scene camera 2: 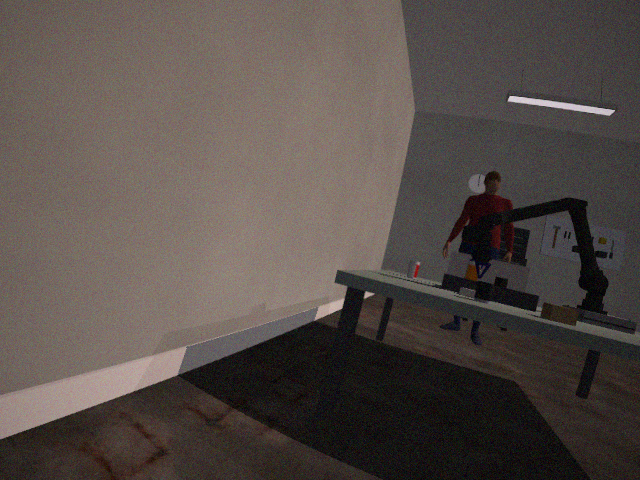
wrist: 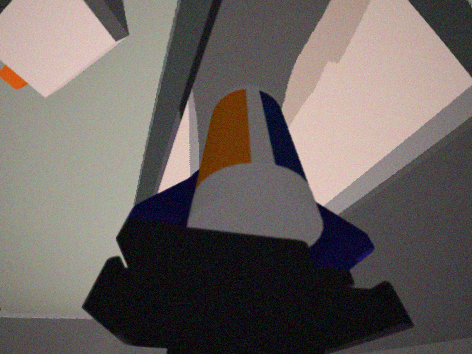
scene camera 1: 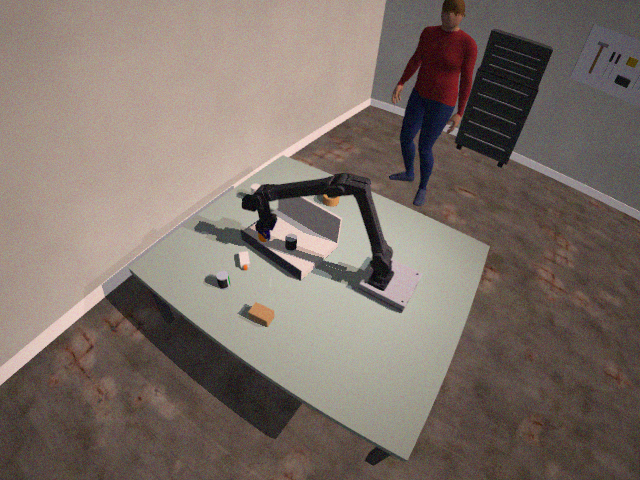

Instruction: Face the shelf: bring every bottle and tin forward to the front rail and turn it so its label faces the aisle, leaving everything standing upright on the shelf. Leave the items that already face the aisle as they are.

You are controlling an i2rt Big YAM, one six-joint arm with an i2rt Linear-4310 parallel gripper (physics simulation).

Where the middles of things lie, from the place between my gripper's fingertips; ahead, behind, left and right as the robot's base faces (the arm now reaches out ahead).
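Scene:
My hand is 6 cm to the right of the front rail (scene camera 2: 527, 301), 5 cm past it and 6 cm above it. Counted from my hand, the white bottle with orange cap (wrist: 50, 50) stands 15 cm to the left, 3 cm ahead and 7 cm below. The shelf (scene camera 1: 317, 229) is 8 cm to the right of my hand, 7 cm behind it and 1 cm above it, whereas the shelf tray (scene camera 1: 313, 247) is 8 cm to the right of my hand, 7 cm behind it and 7 cm below it.

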